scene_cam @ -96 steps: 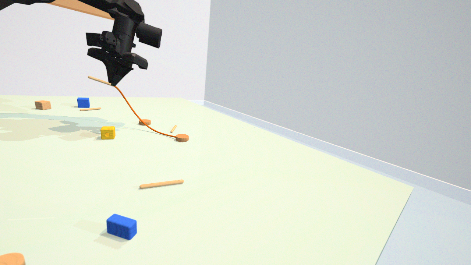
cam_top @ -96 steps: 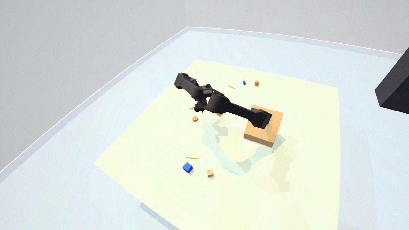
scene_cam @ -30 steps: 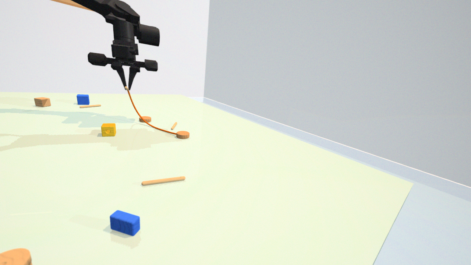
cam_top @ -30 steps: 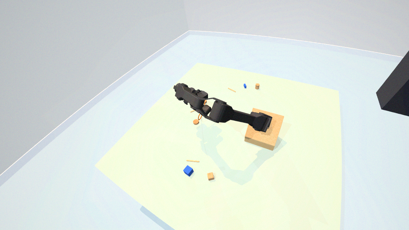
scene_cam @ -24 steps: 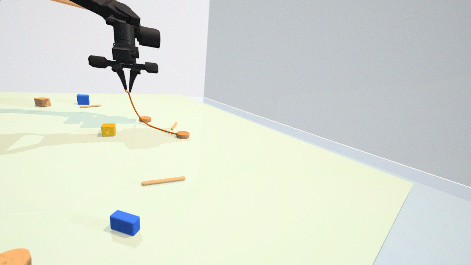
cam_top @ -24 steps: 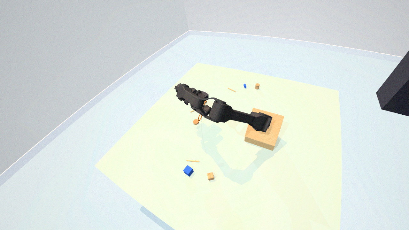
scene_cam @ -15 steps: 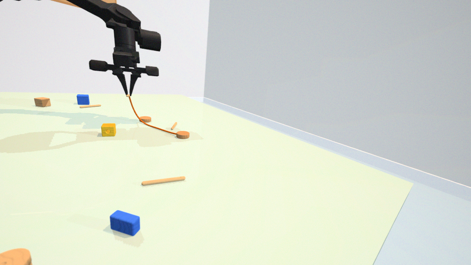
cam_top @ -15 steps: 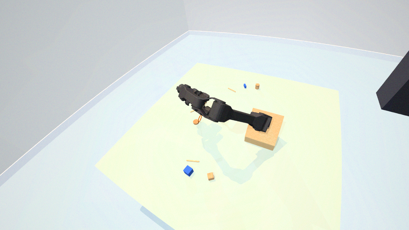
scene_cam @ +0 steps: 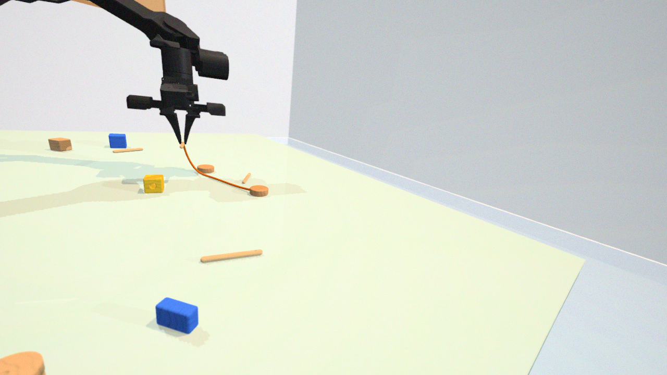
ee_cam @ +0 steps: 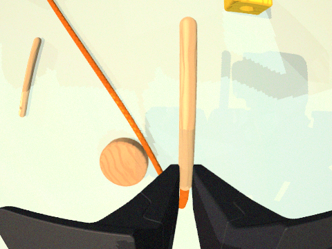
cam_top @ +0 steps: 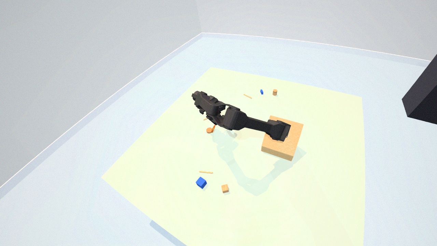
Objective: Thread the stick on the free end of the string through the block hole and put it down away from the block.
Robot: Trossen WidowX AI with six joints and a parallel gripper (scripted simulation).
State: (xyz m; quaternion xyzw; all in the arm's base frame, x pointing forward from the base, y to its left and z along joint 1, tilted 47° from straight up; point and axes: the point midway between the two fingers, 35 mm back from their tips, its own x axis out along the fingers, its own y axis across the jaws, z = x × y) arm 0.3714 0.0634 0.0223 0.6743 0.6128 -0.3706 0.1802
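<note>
The yellow block lies 8 cm behind my gripper tip, 9 cm to the right of it and 6 cm below it. Also, from my gripper tip: wooden cube (21 cm behind, 30 cm to the left, 6 cm below); then thin wooden stick (1 cm to the right); then blue block (13 cm behind, 48 cm to the right, 6 cm below).
</note>
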